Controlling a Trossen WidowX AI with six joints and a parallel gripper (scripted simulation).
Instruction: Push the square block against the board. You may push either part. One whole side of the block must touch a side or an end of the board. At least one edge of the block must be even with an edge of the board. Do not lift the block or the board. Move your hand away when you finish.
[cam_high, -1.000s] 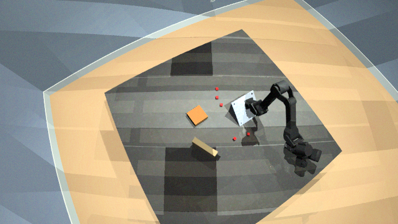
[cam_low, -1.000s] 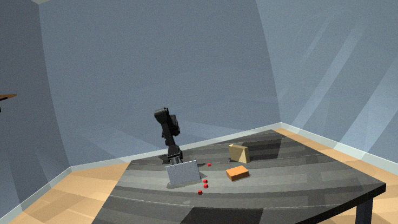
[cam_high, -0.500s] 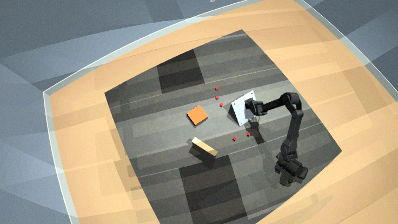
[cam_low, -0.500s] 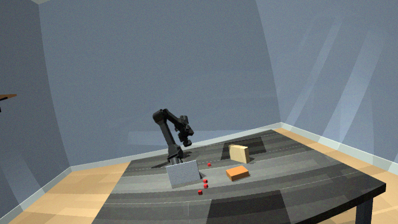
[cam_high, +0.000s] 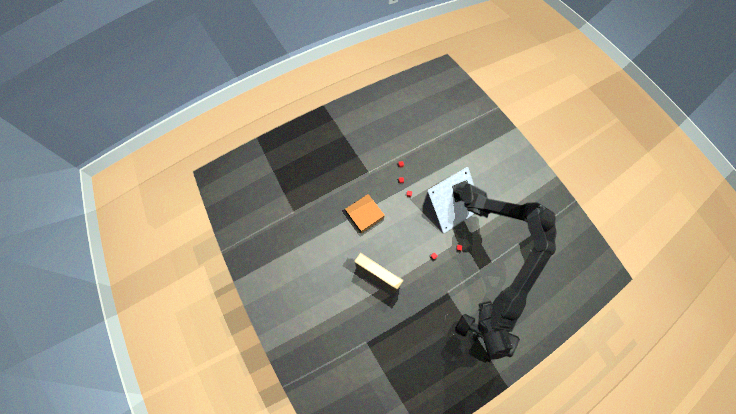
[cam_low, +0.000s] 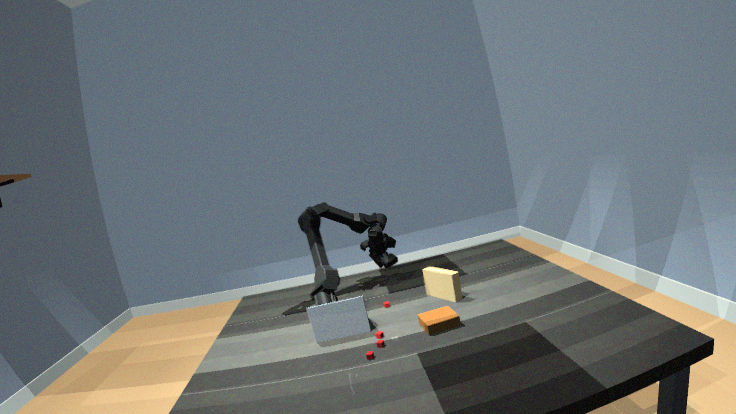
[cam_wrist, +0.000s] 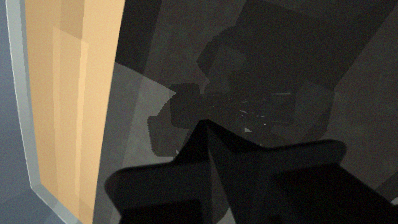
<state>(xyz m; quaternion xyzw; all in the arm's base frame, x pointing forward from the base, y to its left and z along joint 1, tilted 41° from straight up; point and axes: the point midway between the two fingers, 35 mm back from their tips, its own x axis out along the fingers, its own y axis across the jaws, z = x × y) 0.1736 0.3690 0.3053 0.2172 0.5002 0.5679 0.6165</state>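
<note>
Right now the cream board is 360 mm to the right of my gripper tip and 210 mm ahead of it. The rest, counted from my gripper tip: orange square block 580 mm to the right, 160 mm ahead, 40 mm below.
</note>
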